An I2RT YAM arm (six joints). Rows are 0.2 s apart.
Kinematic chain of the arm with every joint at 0, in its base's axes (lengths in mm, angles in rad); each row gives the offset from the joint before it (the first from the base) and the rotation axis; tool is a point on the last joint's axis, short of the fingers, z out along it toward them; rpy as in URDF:
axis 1: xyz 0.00 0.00 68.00 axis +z
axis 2: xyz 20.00 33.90 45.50 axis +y
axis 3: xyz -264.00 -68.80 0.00 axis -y
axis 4: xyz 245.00 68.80 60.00 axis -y
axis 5: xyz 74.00 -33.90 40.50 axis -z
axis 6: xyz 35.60 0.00 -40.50 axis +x
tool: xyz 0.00 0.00 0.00 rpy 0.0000 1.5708 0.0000
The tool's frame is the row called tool.
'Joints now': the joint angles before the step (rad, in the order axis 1, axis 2, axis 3, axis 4, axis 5, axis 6). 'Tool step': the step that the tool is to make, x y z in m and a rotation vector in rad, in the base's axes. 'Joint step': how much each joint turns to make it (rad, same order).
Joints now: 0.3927, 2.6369, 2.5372, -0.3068, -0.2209, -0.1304
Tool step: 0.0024, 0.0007, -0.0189, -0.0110, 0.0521, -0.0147
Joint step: 0.0001, 0.0303, 0.0025, -0.0212, 0.0094, 0.0154
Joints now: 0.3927, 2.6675, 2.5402, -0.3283, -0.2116, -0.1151
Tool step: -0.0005, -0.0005, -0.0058, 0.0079, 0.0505, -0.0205
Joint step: -0.0001, 0.0094, 0.0094, -0.0366, 0.0060, 0.0337
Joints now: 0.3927, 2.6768, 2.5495, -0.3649, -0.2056, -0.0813
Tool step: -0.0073, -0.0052, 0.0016, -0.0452, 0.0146, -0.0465
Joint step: 0.0001, -0.0658, -0.1073, 0.0090, 0.0583, -0.0091
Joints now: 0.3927, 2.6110, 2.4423, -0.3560, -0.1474, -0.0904
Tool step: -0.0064, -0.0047, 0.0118, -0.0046, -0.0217, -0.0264
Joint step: -0.0016, -0.0646, -0.0817, 0.0356, 0.0278, 0.0013
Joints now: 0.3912, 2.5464, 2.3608, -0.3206, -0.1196, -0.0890
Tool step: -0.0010, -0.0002, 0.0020, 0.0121, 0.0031, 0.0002
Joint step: 0.0000, -0.0076, -0.0075, 0.0030, -0.0062, 0.0108
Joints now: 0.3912, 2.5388, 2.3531, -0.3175, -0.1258, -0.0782
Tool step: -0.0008, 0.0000, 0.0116, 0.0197, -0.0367, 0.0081
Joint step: 0.0000, -0.0169, -0.0013, 0.0259, -0.0092, 0.0000
